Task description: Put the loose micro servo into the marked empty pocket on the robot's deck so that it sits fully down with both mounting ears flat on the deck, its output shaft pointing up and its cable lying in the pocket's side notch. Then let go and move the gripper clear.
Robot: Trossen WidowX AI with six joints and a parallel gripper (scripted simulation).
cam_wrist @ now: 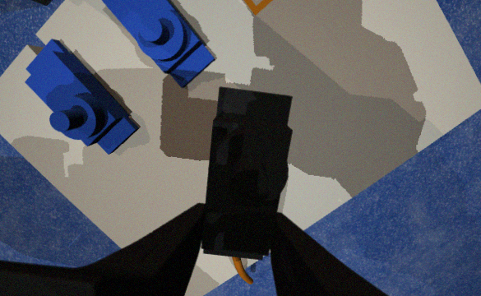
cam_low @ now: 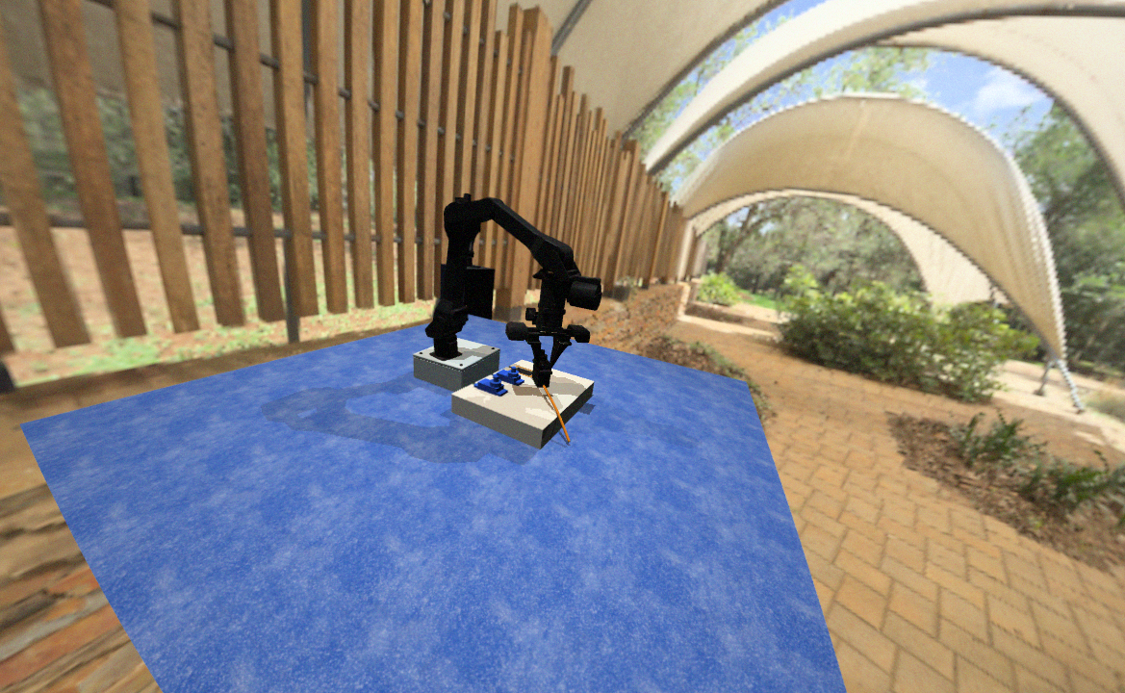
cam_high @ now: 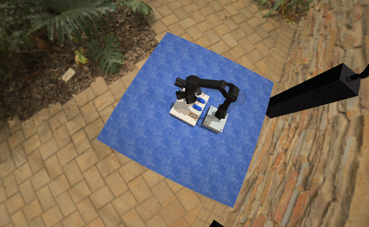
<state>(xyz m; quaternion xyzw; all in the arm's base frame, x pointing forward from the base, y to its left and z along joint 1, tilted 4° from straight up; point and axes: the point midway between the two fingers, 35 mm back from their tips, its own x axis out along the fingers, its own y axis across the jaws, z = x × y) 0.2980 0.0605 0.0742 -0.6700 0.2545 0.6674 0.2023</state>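
My gripper tip is now 20 mm to the right of the pale deck and 100 mm above it.
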